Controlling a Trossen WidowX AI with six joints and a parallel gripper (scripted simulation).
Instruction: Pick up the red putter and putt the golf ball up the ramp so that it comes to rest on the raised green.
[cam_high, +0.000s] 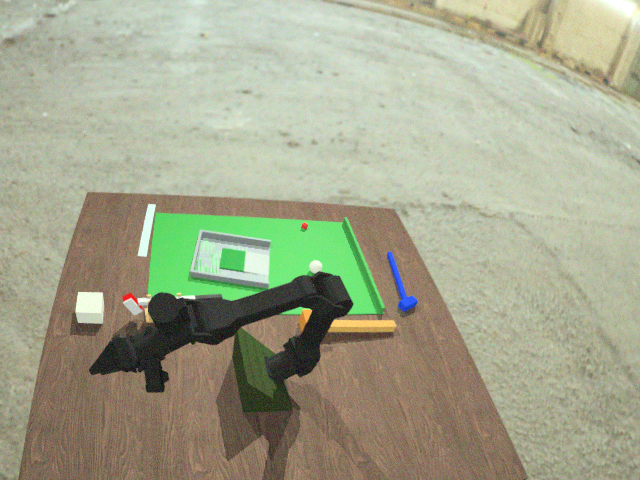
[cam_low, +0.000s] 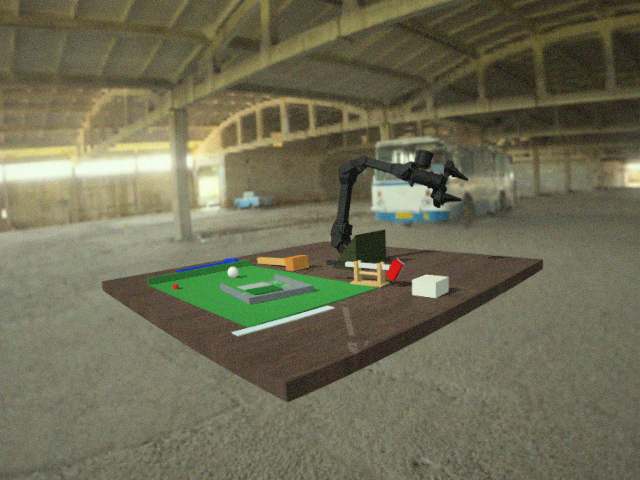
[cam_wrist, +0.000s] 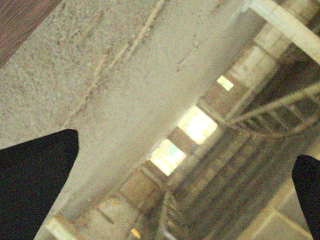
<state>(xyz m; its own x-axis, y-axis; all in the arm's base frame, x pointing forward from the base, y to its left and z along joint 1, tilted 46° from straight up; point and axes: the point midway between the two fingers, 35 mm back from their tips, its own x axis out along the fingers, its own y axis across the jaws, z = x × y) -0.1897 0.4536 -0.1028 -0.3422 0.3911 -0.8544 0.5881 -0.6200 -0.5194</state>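
The wooden fence lies 42 cm ahead of my gripper tip, 25 cm below it and 14 cm to the right of it. The rest, counted from my gripper tip: white cube: 42 cm ahead, 27 cm below, 9 cm to the left; then white strip: 83 cm ahead, 29 cm below, 7 cm to the right; then white golf ball: 63 cm to the right, 63 cm ahead, 26 cm below.
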